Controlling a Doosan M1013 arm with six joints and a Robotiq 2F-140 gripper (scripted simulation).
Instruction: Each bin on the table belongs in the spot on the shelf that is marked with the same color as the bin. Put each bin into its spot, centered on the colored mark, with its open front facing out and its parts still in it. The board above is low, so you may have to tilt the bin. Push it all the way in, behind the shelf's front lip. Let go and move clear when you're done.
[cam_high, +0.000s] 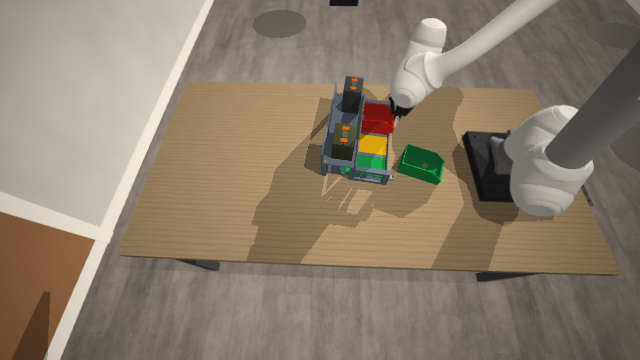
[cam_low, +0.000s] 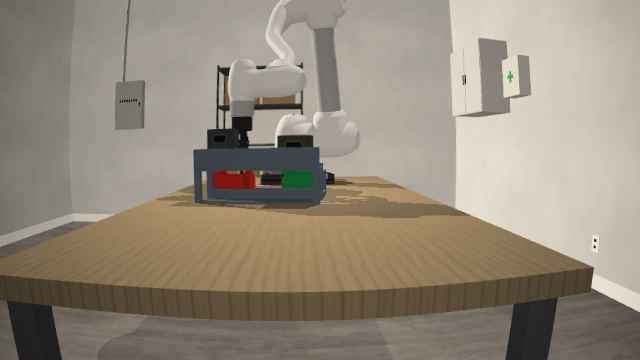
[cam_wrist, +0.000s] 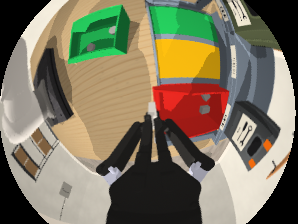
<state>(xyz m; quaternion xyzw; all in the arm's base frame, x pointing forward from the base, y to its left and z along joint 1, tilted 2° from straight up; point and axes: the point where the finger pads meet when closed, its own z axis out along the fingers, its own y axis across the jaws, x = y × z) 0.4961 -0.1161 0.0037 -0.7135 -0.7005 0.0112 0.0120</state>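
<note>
My gripper is now 90 mm short of the red bin and 10 mm above it. Round my hand: green bin 200 mm to the left, 110 mm behind, 20 mm below.
</note>
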